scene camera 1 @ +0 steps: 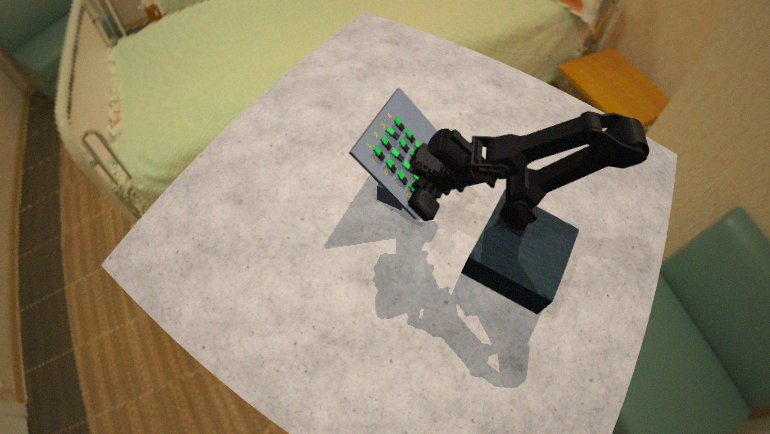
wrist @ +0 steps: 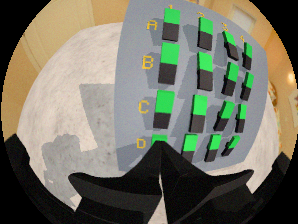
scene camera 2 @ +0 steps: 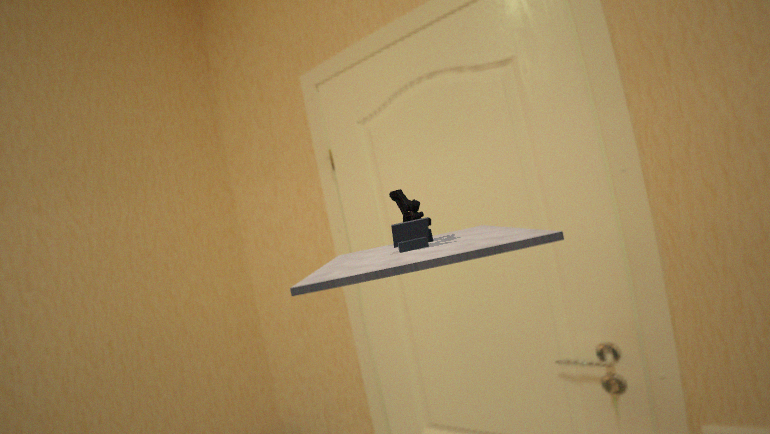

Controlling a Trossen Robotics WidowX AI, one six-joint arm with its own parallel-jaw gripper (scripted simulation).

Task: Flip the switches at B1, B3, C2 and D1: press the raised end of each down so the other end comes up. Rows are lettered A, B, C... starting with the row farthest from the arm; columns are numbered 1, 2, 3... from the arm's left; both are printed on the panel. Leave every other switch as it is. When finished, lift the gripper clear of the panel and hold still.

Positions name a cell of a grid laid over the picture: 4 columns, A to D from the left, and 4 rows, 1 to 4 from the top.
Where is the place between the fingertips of my gripper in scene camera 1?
At C2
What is my gripper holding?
Nothing.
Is my gripper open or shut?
Shut.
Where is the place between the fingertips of my gripper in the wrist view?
C3
